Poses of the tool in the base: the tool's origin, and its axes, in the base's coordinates. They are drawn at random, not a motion.
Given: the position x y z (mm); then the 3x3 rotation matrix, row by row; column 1 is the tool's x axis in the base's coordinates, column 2 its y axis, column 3 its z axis. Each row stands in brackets.
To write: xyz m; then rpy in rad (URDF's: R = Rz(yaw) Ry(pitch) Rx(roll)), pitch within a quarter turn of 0, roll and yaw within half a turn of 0. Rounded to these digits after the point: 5 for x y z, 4 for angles.
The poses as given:
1: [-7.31 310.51 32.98], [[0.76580 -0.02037 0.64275], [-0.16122 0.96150 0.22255], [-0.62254 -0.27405 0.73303]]
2: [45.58 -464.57 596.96], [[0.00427 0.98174 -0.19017], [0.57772 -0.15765 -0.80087], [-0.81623 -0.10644 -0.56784]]
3: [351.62 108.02 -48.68], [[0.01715 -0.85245 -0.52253], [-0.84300 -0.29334 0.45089], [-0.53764 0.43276 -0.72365]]
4: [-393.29 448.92 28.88], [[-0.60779 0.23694 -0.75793], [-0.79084 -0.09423 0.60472], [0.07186 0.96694 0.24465]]
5: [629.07 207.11 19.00], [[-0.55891 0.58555 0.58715], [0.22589 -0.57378 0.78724], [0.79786 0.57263 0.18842]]
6: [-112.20 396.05 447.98], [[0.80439 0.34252 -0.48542], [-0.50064 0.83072 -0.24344], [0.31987 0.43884 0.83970]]
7: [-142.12 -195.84 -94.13], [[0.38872 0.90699 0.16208], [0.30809 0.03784 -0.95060], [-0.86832 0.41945 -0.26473]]
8: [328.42 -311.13 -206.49], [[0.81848 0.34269 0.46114], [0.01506 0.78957 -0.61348], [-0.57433 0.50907 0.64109]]
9: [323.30 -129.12 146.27], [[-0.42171 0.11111 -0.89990], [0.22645 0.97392 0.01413], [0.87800 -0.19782 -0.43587]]
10: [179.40 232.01 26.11], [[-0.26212 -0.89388 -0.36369], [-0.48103 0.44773 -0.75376], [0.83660 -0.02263 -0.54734]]
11: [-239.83 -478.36 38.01], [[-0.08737 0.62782 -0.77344], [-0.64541 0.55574 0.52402], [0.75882 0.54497 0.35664]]
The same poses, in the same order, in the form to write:
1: -0.00731 0.31051 0.03298 -0.3578 0.6720 -0.2075
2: 0.04558 -0.46457 0.59696 -2.9563 0.9548 1.5634
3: 0.35162 0.10802 -0.04868 2.6026 0.5676 -1.5505
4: -0.39329 0.44892 0.02888 1.3230 -0.0719 -2.2261
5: 0.62907 0.20711 0.01900 1.2529 -0.9237 2.7575
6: -0.11220 0.39605 0.44798 0.4816 -0.3256 -0.5567
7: -0.14212 -0.19584 -0.09413 2.1338 1.0518 0.6702
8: 0.32842 -0.31113 -0.20649 0.6711 0.6118 0.0184
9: 0.32330 -0.12912 0.14627 -2.7155 -1.0717 2.6488
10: 0.17940 0.23201 0.02611 -3.1003 -0.9911 -2.0697
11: -0.23983 -0.47836 0.03801 0.9913 -0.8615 -1.7054
